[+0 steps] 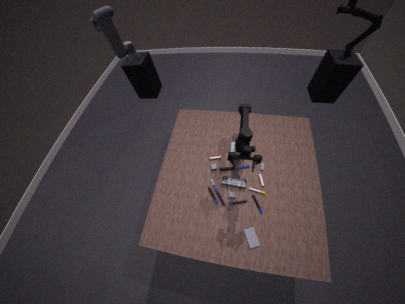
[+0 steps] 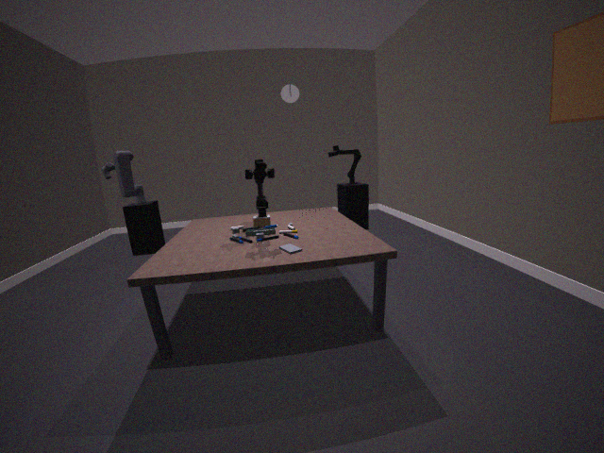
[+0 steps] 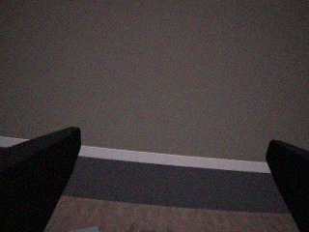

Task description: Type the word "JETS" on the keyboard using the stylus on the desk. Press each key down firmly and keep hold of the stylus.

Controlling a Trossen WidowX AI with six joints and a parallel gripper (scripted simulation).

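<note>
Right now the blue stylus is 19 cm behind my gripper tip, 8 cm to the left of it and 39 cm below it. From my gripper tip the other things lie so: yellow marker: 1 cm ahead, 16 cm to the left, 39 cm below; then black bar: 16 cm behind, 9 cm to the right, 39 cm below; then grey block: 5 cm ahead, 4 cm to the right, 39 cm below.
</note>
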